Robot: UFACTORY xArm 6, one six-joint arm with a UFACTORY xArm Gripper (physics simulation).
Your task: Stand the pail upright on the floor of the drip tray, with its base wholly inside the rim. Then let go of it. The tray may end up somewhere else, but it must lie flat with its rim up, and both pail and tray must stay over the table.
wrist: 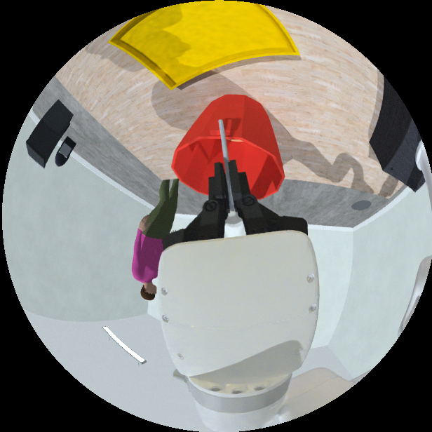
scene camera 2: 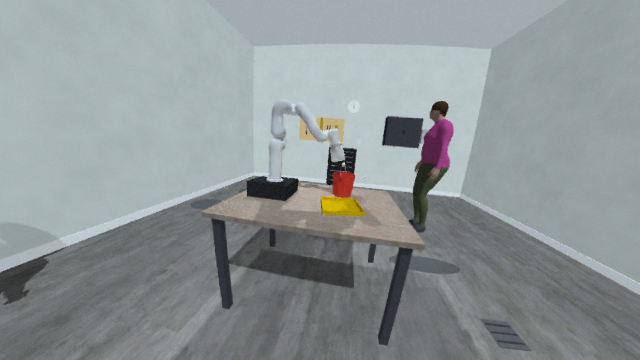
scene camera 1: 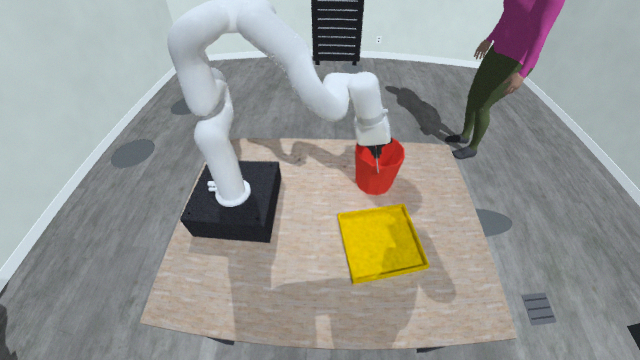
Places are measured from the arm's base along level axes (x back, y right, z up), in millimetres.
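Pixels of known places: gripper, fingertip midpoint: (scene camera 2: 340, 169) (scene camera 1: 376, 154); arm's base, origin of the base link: (scene camera 2: 274, 180) (scene camera 1: 233, 192).
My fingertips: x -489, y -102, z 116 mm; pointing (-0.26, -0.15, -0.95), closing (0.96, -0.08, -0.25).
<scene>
For each thing: its top centre in the pictures, then the offset to it from my fingertips. "spot": a spot on its surface instead. Level surfaces: height alone.
- red pail, surface spot: (scene camera 1: 376, 177) (scene camera 2: 341, 183) spot: dx -15, dy +2, dz -108 mm
- yellow drip tray, middle of its top: (scene camera 1: 382, 239) (scene camera 2: 340, 203) dx -37, dy +201, dz -199 mm
- wooden table, its level: dz -223 mm
The red pail (scene camera 1: 376, 177) (scene camera 2: 343, 186) (wrist: 245, 117) stands upright on the table, behind the tray and apart from it. Its handle, a thin grey wire (wrist: 223, 137) with a white grip (wrist: 233, 218), stands up over the opening. The yellow drip tray (scene camera 1: 367, 250) (scene camera 2: 340, 205) (wrist: 220, 37) lies flat on the table with its rim up. My gripper (scene camera 1: 378, 154) (wrist: 226, 171) is over the pail's mouth, its black fingers shut on the handle's wire. The white grip sits between the finger bases, close to the palm, and is partly hidden. The fingertips are too small to make out in scene camera 2.
The wooden table (scene camera 1: 305, 300) (scene camera 2: 280, 215) bears the arm's black base block (scene camera 1: 232, 227) (scene camera 2: 272, 188) at the left. The pail is near the table's back edge. A person in a magenta top (scene camera 1: 530, 32) (scene camera 2: 438, 142) stands beyond the right side of the table.
</scene>
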